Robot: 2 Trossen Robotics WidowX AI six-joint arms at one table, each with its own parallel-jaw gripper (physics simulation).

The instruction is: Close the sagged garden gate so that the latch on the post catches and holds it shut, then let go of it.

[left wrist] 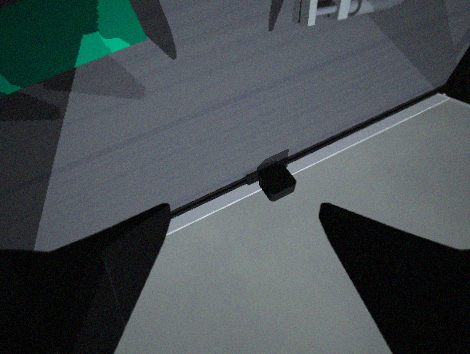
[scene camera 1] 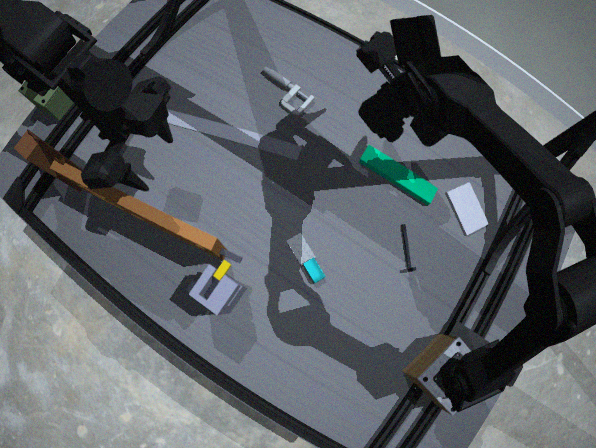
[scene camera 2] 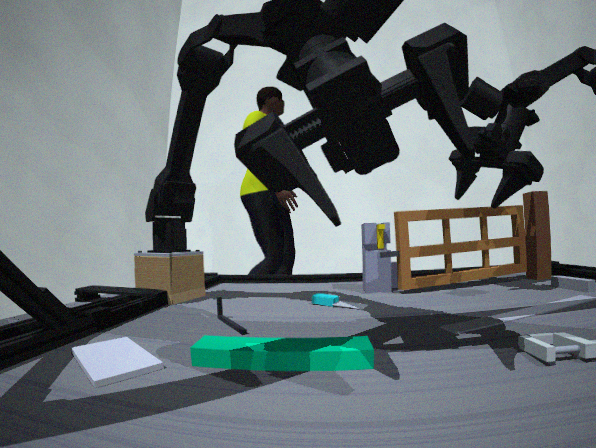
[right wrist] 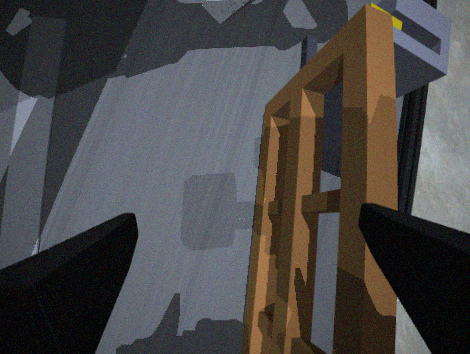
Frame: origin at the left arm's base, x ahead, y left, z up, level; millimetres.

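Seen in the pictures: left gripper, fingertip midpoint: (left wrist: 245, 210) (scene camera 2: 405, 189); right gripper, fingertip midpoint: (scene camera 1: 159, 165) (scene camera 2: 473, 202) (right wrist: 249, 219); left arm's base, origin of the base link: (scene camera 1: 456, 377) (scene camera 2: 169, 252).
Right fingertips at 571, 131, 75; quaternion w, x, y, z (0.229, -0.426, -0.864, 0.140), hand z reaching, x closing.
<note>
Offsets run from my right fingertips to a thing's top centre, as dx, dy, dz. "spot": to the spot under its first point.
The brown lattice gate (scene camera 1: 165, 220) (scene camera 2: 446, 245) (right wrist: 380, 125) stands upright from its reddish hinge post {spot: +178, +131, -67} (scene camera 2: 537, 235). Its free end is close to the grey latch post (scene camera 1: 220, 295) (scene camera 2: 376, 272) (right wrist: 420, 70), which carries a yellow latch {-179, +27, -31} (scene camera 1: 222, 270) (scene camera 2: 381, 236). A dark bar {spot: -164, -2, -89} (scene camera 2: 388, 254) at the gate's end reaches toward that post; whether it is caught I cannot tell. My right gripper (scene camera 1: 159, 164) (scene camera 2: 475, 201) (right wrist: 249, 219) is open and empty over the gate's hinge half, one finger on each side of its line. My left gripper (scene camera 2: 404, 189) (left wrist: 245, 210) is open, empty and high, away from the gate.
A green block {-244, -331, -149} (scene camera 1: 398, 175) (scene camera 2: 282, 354), white slab {-390, -399, -161} (scene camera 1: 467, 208) (scene camera 2: 117, 361), black L-shaped rod {-355, -243, -135} (scene camera 1: 406, 247), cyan-ended piece {spot: -267, -86, -152} (scene camera 1: 314, 270) and grey clamp {+41, -284, -149} (scene camera 1: 296, 98) lie on the table. A pale ruler {+44, -142, -165} (scene camera 1: 240, 132) lies partly in shadow.
</note>
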